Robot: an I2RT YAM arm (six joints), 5 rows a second.
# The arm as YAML. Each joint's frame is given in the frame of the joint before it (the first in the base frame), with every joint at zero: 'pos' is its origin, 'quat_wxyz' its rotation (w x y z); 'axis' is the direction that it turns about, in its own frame. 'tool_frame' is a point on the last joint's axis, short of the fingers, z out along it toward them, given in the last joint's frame.
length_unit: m
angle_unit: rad
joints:
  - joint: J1
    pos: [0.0, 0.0, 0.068]
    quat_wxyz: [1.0, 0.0, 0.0, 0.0]
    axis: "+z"
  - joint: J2
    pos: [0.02, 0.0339, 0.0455]
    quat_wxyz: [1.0, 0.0, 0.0, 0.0]
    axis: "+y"
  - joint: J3
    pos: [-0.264, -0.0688, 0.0]
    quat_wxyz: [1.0, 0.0, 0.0, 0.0]
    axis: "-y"
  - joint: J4
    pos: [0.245, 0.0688, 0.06]
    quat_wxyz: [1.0, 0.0, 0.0, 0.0]
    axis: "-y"
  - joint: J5
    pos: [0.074, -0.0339, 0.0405]
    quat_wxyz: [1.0, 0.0, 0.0, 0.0]
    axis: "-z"
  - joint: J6
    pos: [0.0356, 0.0, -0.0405]
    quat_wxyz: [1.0, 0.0, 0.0, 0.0]
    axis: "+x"
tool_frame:
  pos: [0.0, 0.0, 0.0]
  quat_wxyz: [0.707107, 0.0, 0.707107, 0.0]
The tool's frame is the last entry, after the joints.
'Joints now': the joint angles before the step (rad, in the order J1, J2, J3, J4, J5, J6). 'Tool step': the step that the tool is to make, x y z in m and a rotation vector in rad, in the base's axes. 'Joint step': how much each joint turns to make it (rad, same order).
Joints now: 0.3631, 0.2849, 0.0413, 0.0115, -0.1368, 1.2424
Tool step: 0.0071, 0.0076, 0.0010, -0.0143, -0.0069, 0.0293
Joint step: 0.0369, 0.1279, 0.0062, 0.1210, 0.0111, -0.0138
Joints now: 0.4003, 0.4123, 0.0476, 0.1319, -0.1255, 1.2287
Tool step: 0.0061, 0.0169, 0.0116, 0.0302, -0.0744, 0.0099
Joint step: 0.1141, 0.1367, 0.0195, 0.1984, 0.1033, 0.0143
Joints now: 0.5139, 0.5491, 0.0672, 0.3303, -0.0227, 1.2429
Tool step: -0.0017, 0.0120, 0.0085, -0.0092, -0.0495, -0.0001
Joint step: 0.0974, 0.0387, 0.0215, 0.0548, 0.1011, -0.0210
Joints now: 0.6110, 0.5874, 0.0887, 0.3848, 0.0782, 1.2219
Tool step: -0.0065, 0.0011, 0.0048, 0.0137, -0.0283, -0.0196
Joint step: 0.0473, -0.0590, 0.0006, -0.0287, 0.0671, 0.0009
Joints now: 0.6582, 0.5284, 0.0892, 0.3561, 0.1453, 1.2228
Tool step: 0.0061, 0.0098, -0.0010, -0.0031, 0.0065, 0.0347
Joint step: 0.0226, 0.1207, 0.0113, 0.1024, -0.0122, 0.0006
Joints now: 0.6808, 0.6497, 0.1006, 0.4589, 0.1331, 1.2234
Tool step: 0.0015, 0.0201, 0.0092, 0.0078, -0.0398, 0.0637
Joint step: 0.0906, 0.1211, 0.0403, 0.1185, 0.0283, -0.0188
